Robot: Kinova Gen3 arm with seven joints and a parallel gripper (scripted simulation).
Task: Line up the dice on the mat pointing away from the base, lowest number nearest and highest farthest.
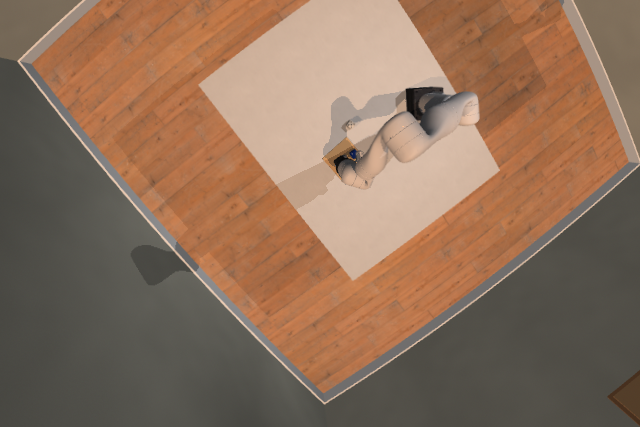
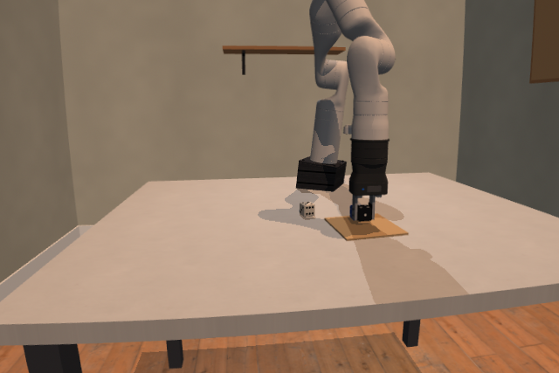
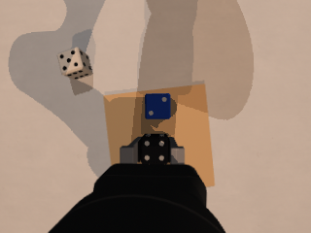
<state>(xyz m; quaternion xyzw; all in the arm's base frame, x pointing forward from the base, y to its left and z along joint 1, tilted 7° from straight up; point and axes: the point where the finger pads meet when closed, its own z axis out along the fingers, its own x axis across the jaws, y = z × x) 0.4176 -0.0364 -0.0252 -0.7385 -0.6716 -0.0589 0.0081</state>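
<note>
My gripper is now 40 mm above the mat. From my hand the other things lie so: white die 120 mm behind, 100 mm to the right, 20 mm below; blue die 50 mm behind, 20 mm below, 10 mm to the left.
</note>
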